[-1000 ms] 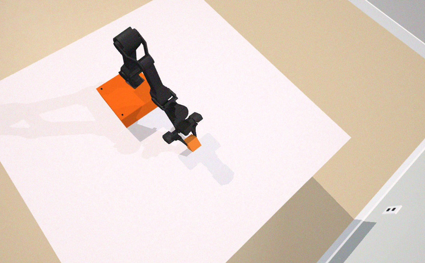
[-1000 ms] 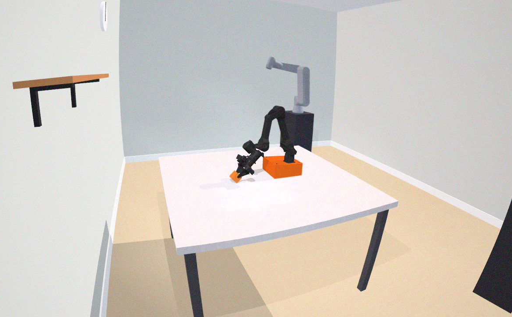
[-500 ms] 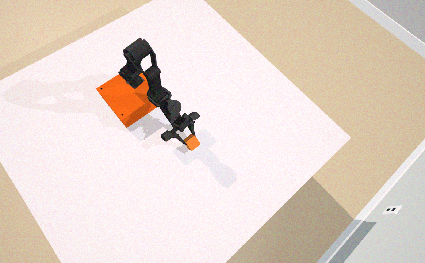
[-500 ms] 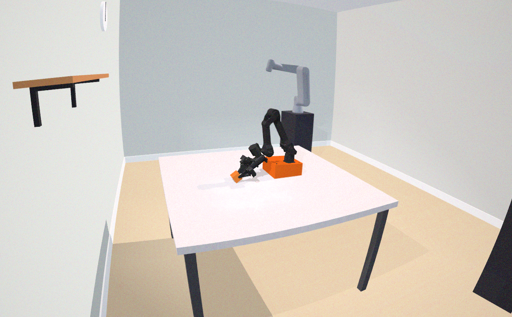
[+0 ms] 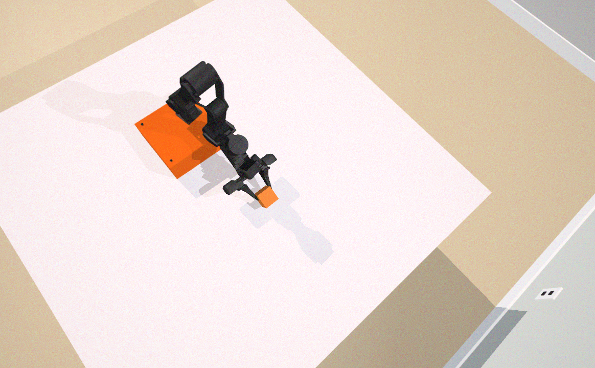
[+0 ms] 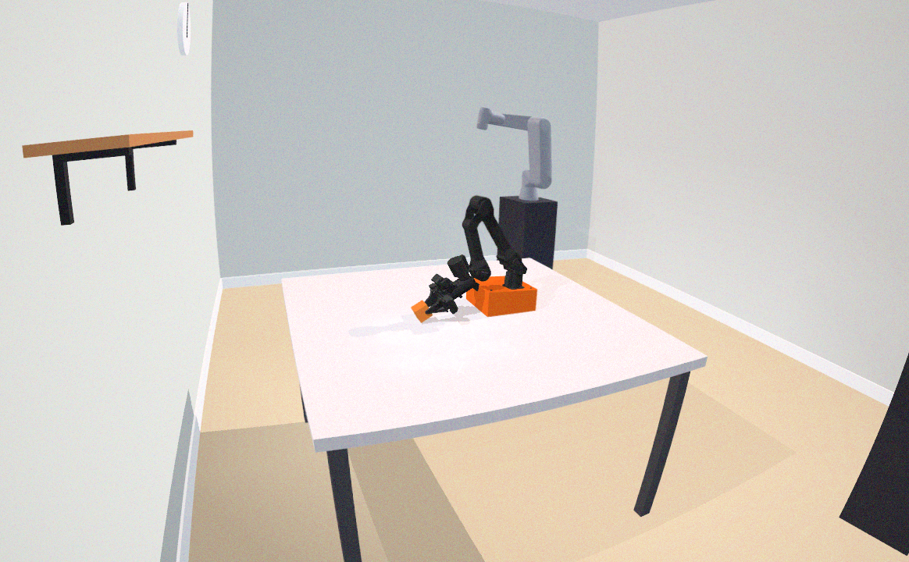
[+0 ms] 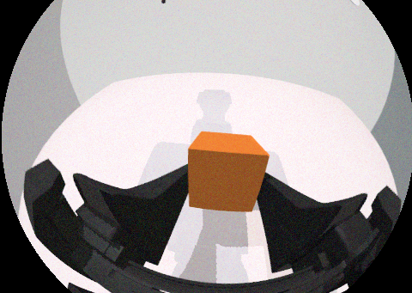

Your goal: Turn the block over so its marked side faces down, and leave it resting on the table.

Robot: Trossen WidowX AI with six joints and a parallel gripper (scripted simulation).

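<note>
The orange block lies 10 mm below my gripper tip.
</note>
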